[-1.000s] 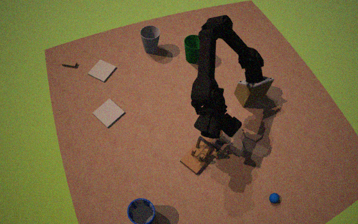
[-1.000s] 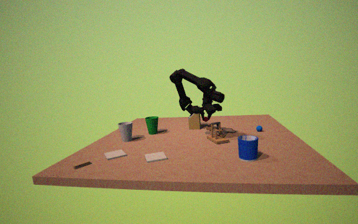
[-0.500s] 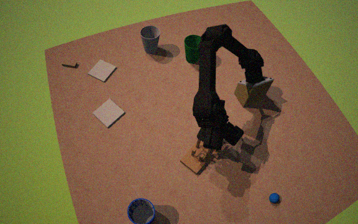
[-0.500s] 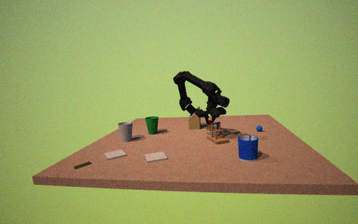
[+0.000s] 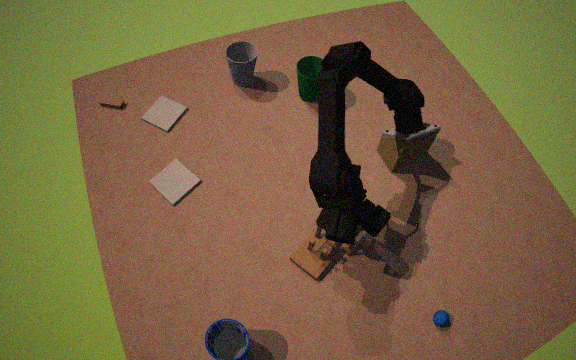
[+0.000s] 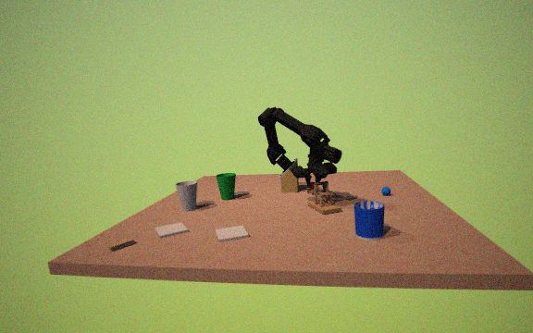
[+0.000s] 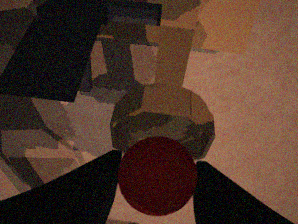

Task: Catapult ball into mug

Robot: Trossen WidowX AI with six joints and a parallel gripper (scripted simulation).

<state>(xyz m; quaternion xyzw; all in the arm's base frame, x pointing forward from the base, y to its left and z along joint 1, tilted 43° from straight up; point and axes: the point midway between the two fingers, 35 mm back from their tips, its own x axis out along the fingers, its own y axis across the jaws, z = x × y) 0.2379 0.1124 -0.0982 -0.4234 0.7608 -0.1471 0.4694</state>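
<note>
The red ball lies 10 mm above my gripper tip. Round my gripper tip: blue mug (360 mm ahead, 210 mm to the left, 40 mm below); blue ball (320 mm to the left, 120 mm behind, 50 mm below); wooden catapult (50 mm ahead, 40 mm to the left, 20 mm below).
</note>
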